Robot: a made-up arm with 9 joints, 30 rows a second.
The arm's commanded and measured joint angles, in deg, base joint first. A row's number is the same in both.
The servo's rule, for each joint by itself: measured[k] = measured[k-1] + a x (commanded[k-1-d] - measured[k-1]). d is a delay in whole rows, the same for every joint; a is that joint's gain. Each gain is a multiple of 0.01, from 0.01 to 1. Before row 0 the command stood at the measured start. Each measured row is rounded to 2 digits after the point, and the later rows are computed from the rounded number. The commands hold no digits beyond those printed.
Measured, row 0: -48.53, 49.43, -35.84, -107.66, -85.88, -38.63, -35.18, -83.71, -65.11
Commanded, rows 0 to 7: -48.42, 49.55, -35.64, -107.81, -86.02, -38.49, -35.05, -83.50, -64.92; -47.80, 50.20, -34.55, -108.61, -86.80, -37.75, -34.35, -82.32, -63.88; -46.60, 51.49, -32.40, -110.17, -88.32, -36.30, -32.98, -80.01, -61.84; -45.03, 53.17, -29.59, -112.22, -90.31, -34.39, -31.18, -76.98, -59.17; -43.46, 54.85, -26.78, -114.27, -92.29, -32.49, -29.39, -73.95, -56.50; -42.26, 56.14, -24.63, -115.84, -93.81, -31.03, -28.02, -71.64, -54.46; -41.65, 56.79, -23.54, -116.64, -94.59, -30.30, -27.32, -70.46, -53.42; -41.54, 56.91, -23.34, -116.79, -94.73, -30.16, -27.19, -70.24, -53.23
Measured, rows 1 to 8: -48.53, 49.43, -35.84, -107.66, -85.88, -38.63, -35.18, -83.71, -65.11; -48.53, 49.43, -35.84, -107.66, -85.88, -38.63, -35.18, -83.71, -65.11; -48.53, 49.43, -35.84, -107.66, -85.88, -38.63, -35.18, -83.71, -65.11; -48.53, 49.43, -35.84, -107.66, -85.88, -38.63, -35.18, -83.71, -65.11; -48.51, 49.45, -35.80, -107.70, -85.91, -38.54, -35.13, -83.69, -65.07; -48.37, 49.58, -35.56, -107.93, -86.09, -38.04, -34.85, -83.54, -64.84; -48.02, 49.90, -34.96, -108.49, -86.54, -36.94, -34.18, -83.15, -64.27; -47.42, 50.46, -33.94, -109.42, -87.29, -35.33, -33.10, -82.47, -63.30
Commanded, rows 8 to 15: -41.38, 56.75, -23.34, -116.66, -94.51, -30.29, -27.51, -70.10, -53.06; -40.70, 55.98, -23.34, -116.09, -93.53, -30.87, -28.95, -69.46, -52.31; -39.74, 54.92, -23.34, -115.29, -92.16, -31.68, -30.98, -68.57, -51.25; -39.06, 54.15, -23.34, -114.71, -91.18, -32.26, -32.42, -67.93, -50.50; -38.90, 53.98, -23.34, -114.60, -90.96, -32.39, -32.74, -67.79, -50.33; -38.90, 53.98, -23.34, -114.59, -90.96, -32.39, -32.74, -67.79, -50.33; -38.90, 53.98, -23.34, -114.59, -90.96, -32.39, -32.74, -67.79, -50.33; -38.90, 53.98, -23.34, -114.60, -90.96, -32.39, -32.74, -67.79, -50.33
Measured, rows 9 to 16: -46.63, 51.21, -32.58, -110.63, -88.29, -33.54, -31.76, -81.53, -62.01; -45.76, 52.05, -31.07, -111.93, -89.39, -31.96, -30.41, -80.44, -60.58; -44.94, 52.86, -29.64, -113.11, -90.43, -30.91, -29.30, -79.34, -59.22; -44.26, 53.55, -28.44, -114.03, -91.29, -30.44, -28.54, -78.34, -58.08; -43.68, 54.09, -27.47, -114.69, -91.93, -30.35, -28.17, -77.43, -57.13; -43.08, 54.41, -26.69, -115.04, -92.25, -30.68, -28.45, -76.55, -56.21; -42.41, 54.50, -26.05, -115.10, -92.23, -31.31, -29.36, -75.67, -55.27; -41.74, 54.44, -25.54, -115.00, -92.02, -31.91, -30.46, -74.82, -54.36
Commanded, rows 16 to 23: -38.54, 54.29, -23.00, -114.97, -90.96, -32.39, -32.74, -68.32, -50.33; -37.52, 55.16, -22.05, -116.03, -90.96, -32.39, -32.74, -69.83, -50.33; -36.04, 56.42, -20.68, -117.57, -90.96, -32.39, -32.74, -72.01, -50.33; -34.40, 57.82, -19.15, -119.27, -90.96, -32.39, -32.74, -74.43, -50.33; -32.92, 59.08, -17.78, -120.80, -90.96, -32.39, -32.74, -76.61, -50.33; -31.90, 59.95, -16.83, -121.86, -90.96, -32.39, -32.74, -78.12, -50.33; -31.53, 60.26, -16.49, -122.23, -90.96, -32.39, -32.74, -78.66, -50.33; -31.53, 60.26, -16.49, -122.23, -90.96, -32.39, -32.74, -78.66, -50.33
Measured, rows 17 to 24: -41.17, 54.36, -25.12, -114.90, -91.81, -32.21, -31.28, -74.05, -53.59; -40.72, 54.30, -24.78, -114.82, -91.64, -32.32, -31.81, -73.36, -52.97; -40.36, 54.25, -24.51, -114.76, -91.50, -32.36, -32.14, -72.75, -52.47; -40.07, 54.20, -24.29, -114.72, -91.39, -32.38, -32.36, -72.20, -52.06; -39.76, 54.22, -24.04, -114.78, -91.30, -32.39, -32.50, -71.77, -51.73; -39.31, 54.38, -23.66, -115.09, -91.23, -32.39, -32.59, -71.56, -51.46; -38.66, 54.73, -23.09, -115.71, -91.18, -32.39, -32.64, -71.61, -51.25; -37.81, 55.26, -22.34, -116.60, -91.14, -32.39, -32.68, -71.92, -51.08
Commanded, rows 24 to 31: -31.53, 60.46, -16.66, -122.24, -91.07, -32.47, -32.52, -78.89, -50.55; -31.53, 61.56, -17.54, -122.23, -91.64, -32.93, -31.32, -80.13, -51.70; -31.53, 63.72, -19.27, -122.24, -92.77, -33.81, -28.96, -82.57, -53.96; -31.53, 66.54, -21.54, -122.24, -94.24, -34.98, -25.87, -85.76, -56.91; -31.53, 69.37, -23.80, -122.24, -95.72, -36.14, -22.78, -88.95, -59.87; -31.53, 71.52, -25.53, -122.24, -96.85, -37.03, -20.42, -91.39, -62.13; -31.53, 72.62, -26.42, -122.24, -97.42, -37.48, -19.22, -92.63, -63.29; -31.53, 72.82, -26.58, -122.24, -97.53, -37.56, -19.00, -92.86, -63.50
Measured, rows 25 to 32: -36.83, 55.91, -21.47, -117.65, -91.10, -32.39, -32.70, -72.44, -50.94; -35.84, 56.60, -20.59, -118.70, -91.07, -32.39, -32.71, -73.06, -50.82; -34.98, 57.22, -19.81, -119.58, -91.05, -32.39, -32.72, -73.68, -50.73; -34.29, 57.74, -19.18, -120.24, -91.03, -32.39, -32.73, -74.23, -50.65; -33.74, 58.20, -18.70, -120.74, -91.04, -32.44, -32.65, -74.74, -50.63; -33.30, 58.77, -18.48, -121.11, -91.16, -32.75, -32.17, -75.33, -50.83; -32.95, 59.61, -18.63, -121.39, -91.48, -33.42, -31.01, -76.13, -51.42; -32.67, 60.79, -19.18, -121.60, -92.03, -34.40, -29.16, -77.19, -52.46
